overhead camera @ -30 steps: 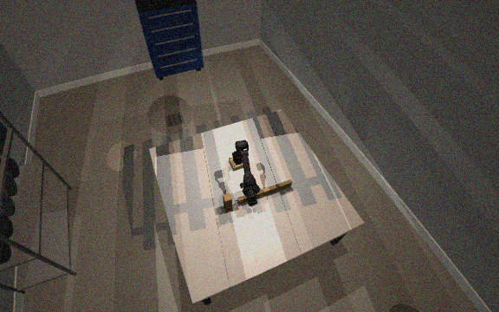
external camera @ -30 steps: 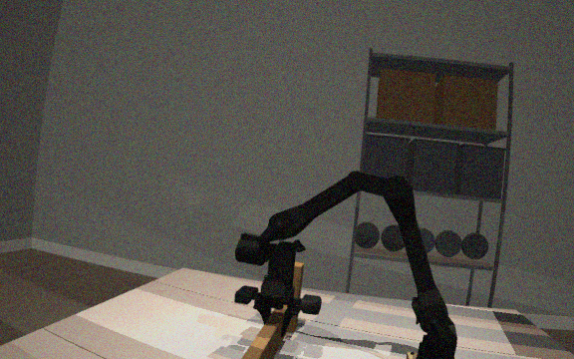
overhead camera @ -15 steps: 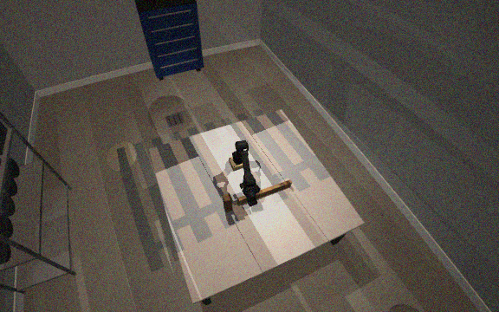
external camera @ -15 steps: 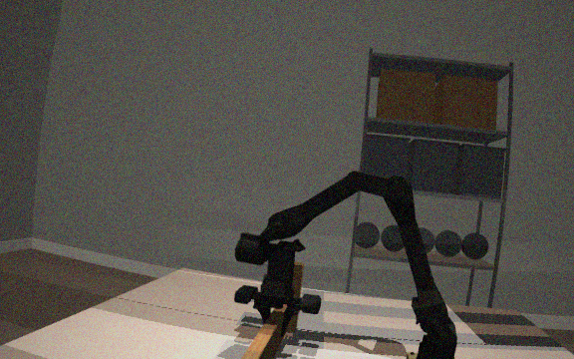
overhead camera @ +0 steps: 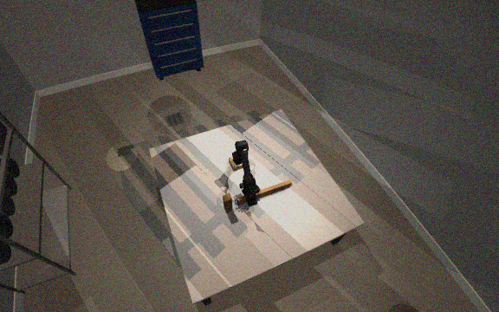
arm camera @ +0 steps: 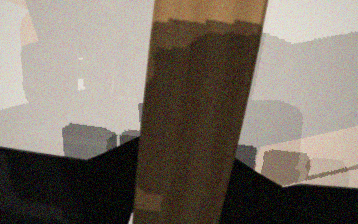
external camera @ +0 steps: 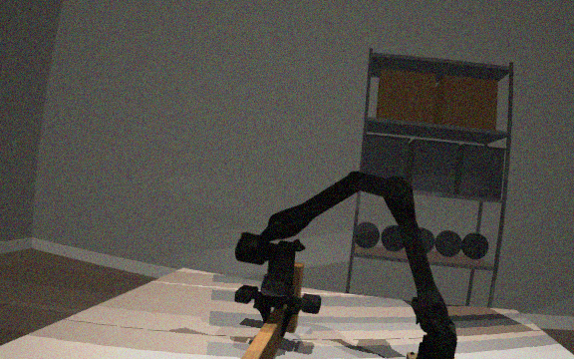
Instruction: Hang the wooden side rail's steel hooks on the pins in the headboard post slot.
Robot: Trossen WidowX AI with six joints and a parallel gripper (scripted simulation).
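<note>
Right now the headboard post is 150 mm to the right of my gripper tip, 40 mm above it and 20 mm behind it.
</note>
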